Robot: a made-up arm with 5 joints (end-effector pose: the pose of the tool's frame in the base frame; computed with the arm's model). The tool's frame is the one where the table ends.
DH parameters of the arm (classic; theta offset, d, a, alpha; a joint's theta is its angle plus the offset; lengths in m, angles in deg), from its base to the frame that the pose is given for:
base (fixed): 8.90 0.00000 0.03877 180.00
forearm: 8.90 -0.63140 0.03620 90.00
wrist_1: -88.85 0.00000 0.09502 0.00
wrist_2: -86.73 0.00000 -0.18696 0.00
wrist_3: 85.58 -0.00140 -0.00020 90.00
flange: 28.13 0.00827 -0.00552 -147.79
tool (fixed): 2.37 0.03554 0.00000 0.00
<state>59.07 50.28 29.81 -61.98 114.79</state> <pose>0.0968 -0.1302 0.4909 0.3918 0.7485 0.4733 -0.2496</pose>
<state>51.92 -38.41 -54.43 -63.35 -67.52</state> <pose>0.0273 0.0472 0.8958 0.1794 -0.3287 0.6131 0.6956</pose>
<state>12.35 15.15 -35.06 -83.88 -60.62</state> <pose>0.2693 -0.0266 0.7924 0.1551 0.1482 -0.3183 -0.9234</pose>
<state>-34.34 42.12 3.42 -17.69 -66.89</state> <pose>0.2305 0.1577 0.5538 0.5410 -0.7386 -0.0680 -0.3964</pose>
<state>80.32 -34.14 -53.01 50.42 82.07</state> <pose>0.0313 -0.0309 0.8967 0.7372 0.6648 0.0746 -0.0956</pose>
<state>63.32 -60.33 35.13 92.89 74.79</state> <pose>0.0830 -0.1076 0.7196 0.0701 -0.9467 -0.3062 0.0714</pose>
